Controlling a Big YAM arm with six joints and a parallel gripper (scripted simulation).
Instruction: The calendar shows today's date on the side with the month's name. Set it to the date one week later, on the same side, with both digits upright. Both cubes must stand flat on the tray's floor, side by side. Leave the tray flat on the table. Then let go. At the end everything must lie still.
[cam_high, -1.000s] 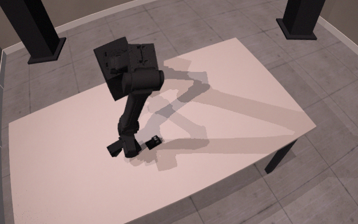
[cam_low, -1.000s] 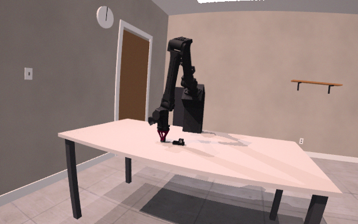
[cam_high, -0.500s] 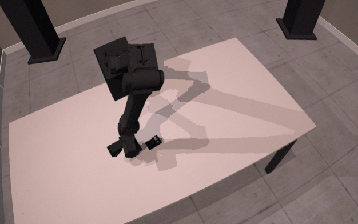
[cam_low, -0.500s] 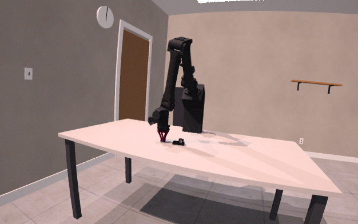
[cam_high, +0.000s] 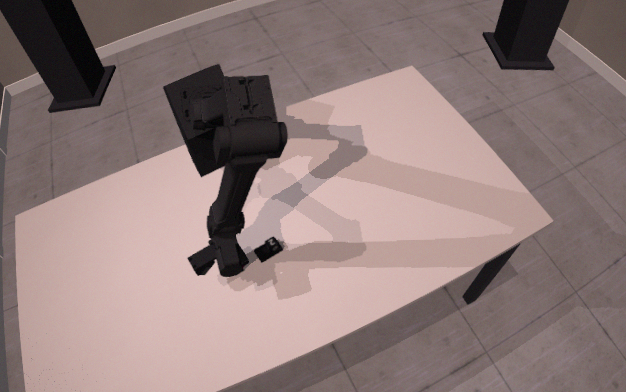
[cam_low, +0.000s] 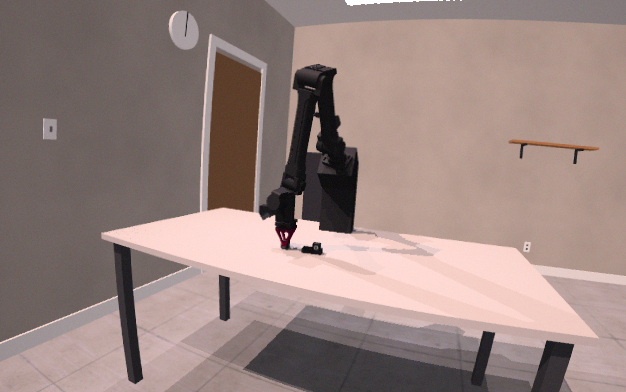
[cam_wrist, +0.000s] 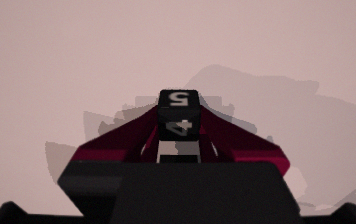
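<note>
My gripper is now right at the black calendar block. Also, from my hand: black tray: 60 mm behind, 90 mm to the left, 10 mm below.
</note>
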